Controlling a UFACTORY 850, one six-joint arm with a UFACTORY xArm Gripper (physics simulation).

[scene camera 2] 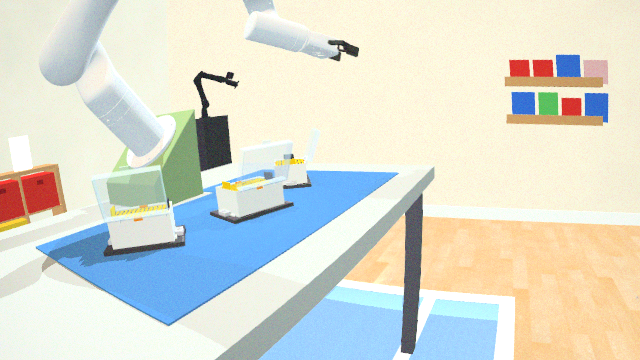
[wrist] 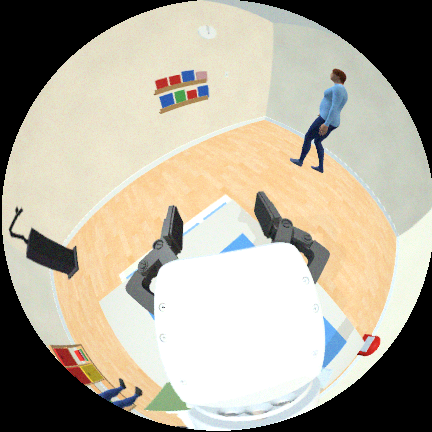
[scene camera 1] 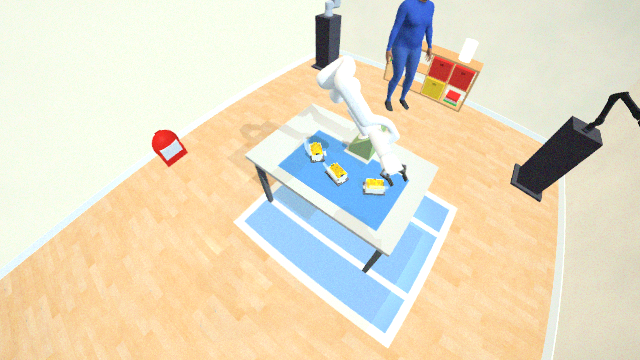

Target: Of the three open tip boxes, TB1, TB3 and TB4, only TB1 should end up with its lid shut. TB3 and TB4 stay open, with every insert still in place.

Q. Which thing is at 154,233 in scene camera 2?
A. A white tip box.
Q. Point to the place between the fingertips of my gripper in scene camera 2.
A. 348,54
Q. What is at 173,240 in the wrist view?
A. My gripper.
